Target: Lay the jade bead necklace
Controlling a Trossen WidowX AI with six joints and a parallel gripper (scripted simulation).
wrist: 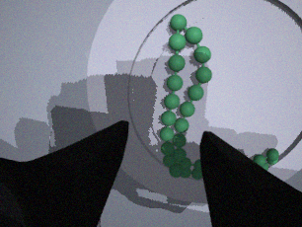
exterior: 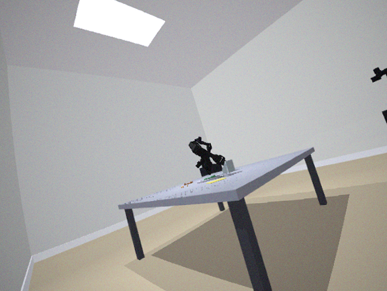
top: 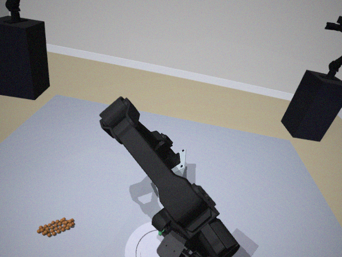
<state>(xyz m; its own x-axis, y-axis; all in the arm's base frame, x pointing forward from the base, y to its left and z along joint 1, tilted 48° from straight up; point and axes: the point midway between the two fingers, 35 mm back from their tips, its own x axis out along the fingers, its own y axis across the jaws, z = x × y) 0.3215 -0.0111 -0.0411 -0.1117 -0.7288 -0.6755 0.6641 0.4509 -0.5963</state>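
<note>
My gripper tip is 2 cm past the round bead board, 4 cm to the left of it and 3 cm above it. Round my gripper tip: yellow strip (18 cm ahead, 18 cm to the left, 4 cm below); flat grey square (7 cm behind, 19 cm to the left, 4 cm below).
</note>
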